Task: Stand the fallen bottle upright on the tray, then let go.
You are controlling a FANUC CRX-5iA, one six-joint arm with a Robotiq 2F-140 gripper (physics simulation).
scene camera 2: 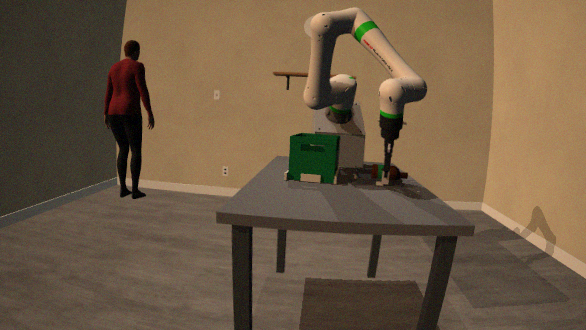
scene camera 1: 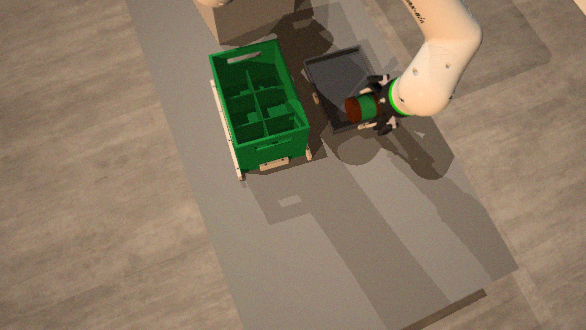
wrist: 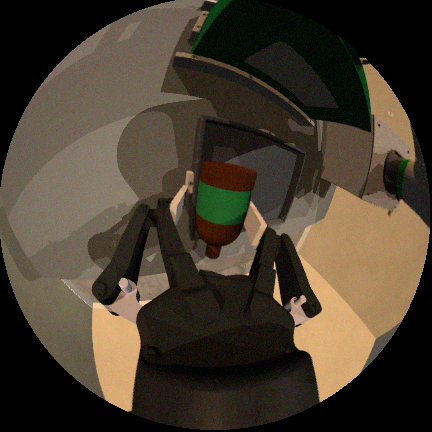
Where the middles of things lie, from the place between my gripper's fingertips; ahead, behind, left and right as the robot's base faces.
Right now my hand is 1 cm past the bottle [scene camera 1: 365, 106], 2 cm to the right of it and 1 cm below it.
